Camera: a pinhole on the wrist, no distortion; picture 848 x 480 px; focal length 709.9 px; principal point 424.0 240.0 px. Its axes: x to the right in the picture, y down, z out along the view. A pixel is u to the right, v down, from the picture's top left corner.
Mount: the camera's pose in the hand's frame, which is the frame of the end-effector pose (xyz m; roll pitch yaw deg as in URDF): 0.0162 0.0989 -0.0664 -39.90 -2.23 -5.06
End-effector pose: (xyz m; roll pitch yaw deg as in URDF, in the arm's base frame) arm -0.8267 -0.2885 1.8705 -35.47 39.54 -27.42
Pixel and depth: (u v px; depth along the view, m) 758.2 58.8 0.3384
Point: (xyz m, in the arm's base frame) -0.5100 -0.0697 1.8128
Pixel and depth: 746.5 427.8 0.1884
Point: -0.7029 -0.0908 1.7189
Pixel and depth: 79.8 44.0 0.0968
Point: -0.8239 -0.1420 1.8396
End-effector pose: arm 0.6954 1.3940 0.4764 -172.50 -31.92 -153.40
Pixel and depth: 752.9 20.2 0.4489
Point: 0.2400 1.4025 0.2494
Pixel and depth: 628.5 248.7 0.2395
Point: 0.4517 1.5305 0.3980
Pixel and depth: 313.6 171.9 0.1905
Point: 0.5598 1.5456 0.3720
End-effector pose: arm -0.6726 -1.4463 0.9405 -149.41 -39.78 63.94
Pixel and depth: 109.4 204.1 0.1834
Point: -0.5111 -1.4514 0.7660
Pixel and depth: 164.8 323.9 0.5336
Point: -0.3251 -1.3868 0.4467
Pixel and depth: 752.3 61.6 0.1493
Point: -0.5132 -1.3473 0.8831
